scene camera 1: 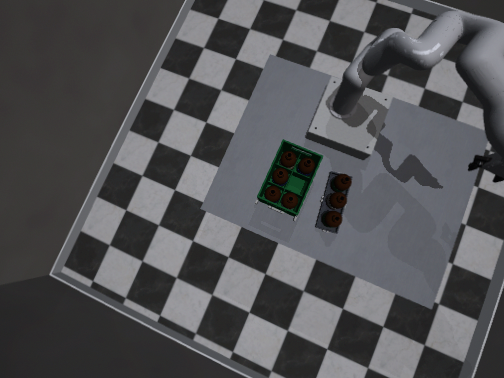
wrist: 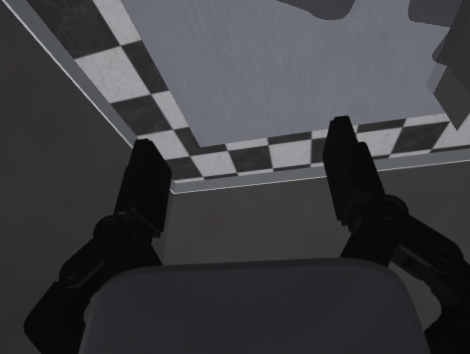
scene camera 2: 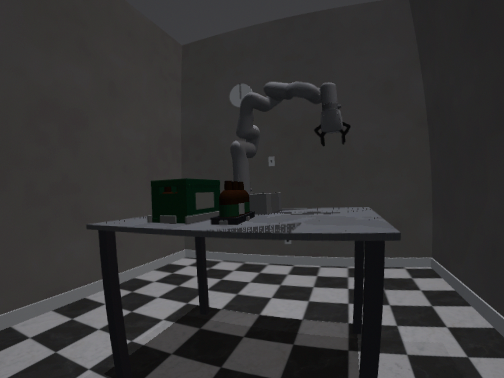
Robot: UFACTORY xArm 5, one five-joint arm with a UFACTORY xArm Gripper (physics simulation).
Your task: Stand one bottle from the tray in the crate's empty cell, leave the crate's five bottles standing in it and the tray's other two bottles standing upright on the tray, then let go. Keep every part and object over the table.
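Seen in the pictures: gripper, between the fingertips: (scene camera 1: 482, 172) (wrist: 241, 146) (scene camera 2: 333, 145); arm's base, origin of its link: (scene camera 1: 342, 106).
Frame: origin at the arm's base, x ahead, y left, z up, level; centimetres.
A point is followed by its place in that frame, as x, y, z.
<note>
The green crate (scene camera 1: 262, 188) @(51.4, -15.7, 7.6) (scene camera 2: 170, 207) @(55.2, -6.0, -3.5) stands left of the tray and holds five brown bottles. Its empty cell (scene camera 1: 297, 184) @(40.4, -3.0, -9.0) is the middle one on the side facing the tray. The dark tray (scene camera 1: 326, 228) (scene camera 2: 218, 219) @(54.6, 16.0, -7.9) holds three upright brown bottles in a row: one at the robot-base end (scene camera 1: 342, 182) @(33.6, 13.7, 3.7), a middle one (scene camera 1: 337, 200) @(41.7, 14.9, 4.1) and one at the far end (scene camera 1: 332, 219) @(50.0, 16.3, 4.1). My gripper (scene camera 1: 490, 170) @(13.7, 53.8, 21.8) (scene camera 2: 333, 142) @(13.7, 53.8, 21.8) (wrist: 241, 146) @(13.7, 53.8, 21.8) is open and empty, high above the table's right edge region, far from the crate and tray. Neither crate nor tray shows in the wrist view.
The light grey base block (scene camera 1: 345, 135) @(12.3, 6.8, 0.2) (scene camera 2: 267, 202) @(14.9, 20.6, -4.0) stands behind the crate and tray, with the arm rising from it. The grey table (scene camera 1: 235, 165) @(44.9, -34.6, -9.9) (scene camera 2: 320, 227) @(56.4, 52.6, -9.9) (wrist: 280, 75) @(-5.4, 49.3, -9.8) carries everything, and its right edge lies near my gripper in the top view.
</note>
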